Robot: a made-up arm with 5 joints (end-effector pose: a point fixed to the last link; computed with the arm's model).
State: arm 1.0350 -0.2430 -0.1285 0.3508 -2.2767
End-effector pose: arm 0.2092 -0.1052 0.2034 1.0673 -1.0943 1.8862
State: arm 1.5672 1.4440 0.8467 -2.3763 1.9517
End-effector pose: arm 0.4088 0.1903 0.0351 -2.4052 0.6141 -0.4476
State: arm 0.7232 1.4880 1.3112 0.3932 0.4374
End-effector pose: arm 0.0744 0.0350 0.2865 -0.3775 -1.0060 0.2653
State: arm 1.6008 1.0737 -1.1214 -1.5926 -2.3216
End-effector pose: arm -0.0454 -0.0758 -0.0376 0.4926 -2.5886 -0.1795
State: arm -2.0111 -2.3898 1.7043 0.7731 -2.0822
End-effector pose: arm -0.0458 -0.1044 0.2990 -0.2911 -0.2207 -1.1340
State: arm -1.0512 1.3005 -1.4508 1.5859 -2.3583
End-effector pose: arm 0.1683 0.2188 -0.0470 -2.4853 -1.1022 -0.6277
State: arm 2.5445 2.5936 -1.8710 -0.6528 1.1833
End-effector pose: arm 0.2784 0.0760 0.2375 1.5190 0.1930 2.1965
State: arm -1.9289 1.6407 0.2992 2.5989 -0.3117
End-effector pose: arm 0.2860 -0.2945 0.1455 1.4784 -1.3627 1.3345
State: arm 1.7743 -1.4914 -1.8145 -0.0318 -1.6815
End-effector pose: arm -0.1493 -0.0288 -0.0258 1.1666 -1.3452 -1.4675
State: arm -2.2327 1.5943 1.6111 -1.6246 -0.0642
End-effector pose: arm 0.1314 0.1534 0.2180 -0.1642 -0.9928 -2.8982
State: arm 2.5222 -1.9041 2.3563 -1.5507 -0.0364
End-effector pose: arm 0.1753 -0.1327 0.1949 1.0158 -0.0808 0.9197
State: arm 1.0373 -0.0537 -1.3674 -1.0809 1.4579
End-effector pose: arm -0.1086 0.0867 -0.0018 -2.0977 -1.1269 1.7053
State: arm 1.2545 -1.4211 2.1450 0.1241 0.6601
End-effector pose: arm 0.2408 -0.0051 0.0495 -1.2285 1.2456 -0.3397
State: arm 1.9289 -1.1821 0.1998 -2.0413 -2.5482
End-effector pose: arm 0.0807 0.1700 0.3177 -0.3502 -0.3267 0.9842
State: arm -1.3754 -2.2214 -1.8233 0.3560 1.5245
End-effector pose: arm -0.0866 -0.1317 -0.0523 1.5380 -1.2800 -0.9211
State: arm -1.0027 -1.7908 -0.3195 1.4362 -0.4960
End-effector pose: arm 0.0003 -0.2732 0.2157 0.5133 -0.0726 -0.8264
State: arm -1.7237 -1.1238 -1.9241 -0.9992 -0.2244
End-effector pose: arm -0.1143 -0.1289 0.1172 0.1012 -2.1131 0.3199
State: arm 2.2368 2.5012 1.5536 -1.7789 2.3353
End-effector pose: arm 0.3970 -0.0673 0.2404 -1.6480 1.1557 -0.8996
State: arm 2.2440 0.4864 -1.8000 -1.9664 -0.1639
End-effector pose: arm -0.0820 0.1263 0.0626 -1.9375 -0.7325 1.6999
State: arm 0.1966 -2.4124 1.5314 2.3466 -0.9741
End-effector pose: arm -0.2122 0.2066 0.0586 -1.7941 -0.6695 1.7265
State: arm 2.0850 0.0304 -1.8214 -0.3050 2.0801
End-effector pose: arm -0.0665 0.1533 -0.0112 -1.1123 -2.1827 -0.6771
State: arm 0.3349 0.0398 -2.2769 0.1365 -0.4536
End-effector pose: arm 0.2800 -0.0961 -0.0833 2.5916 -0.5017 0.3661
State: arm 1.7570 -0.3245 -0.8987 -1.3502 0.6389
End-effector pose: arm -0.1171 0.1279 0.0381 -2.0405 -0.3593 2.3397
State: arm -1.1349 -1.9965 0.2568 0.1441 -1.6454
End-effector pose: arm 0.1210 0.0136 0.2820 -0.9140 -0.0173 -0.4393
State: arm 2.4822 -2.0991 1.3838 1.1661 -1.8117
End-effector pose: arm -0.0802 0.2453 0.1071 -1.9136 -1.3445 -0.4468
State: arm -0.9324 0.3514 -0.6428 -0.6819 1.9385
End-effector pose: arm -0.0583 -0.1324 0.2297 0.2694 -0.4374 -1.5694
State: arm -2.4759 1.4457 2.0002 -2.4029 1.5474
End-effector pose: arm 0.3703 0.1644 0.0091 -0.1551 1.4804 1.3713
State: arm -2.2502 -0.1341 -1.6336 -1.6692 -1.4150
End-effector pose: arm -0.1071 0.0964 0.1064 -1.6669 -1.1900 1.5119
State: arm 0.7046 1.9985 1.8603 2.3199 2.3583
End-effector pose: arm 0.1163 0.2527 0.3028 -0.6046 -0.7763 -2.5797
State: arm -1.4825 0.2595 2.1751 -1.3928 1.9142
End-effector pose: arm -0.0615 0.0787 0.3084 -1.1955 -1.1453 1.4572
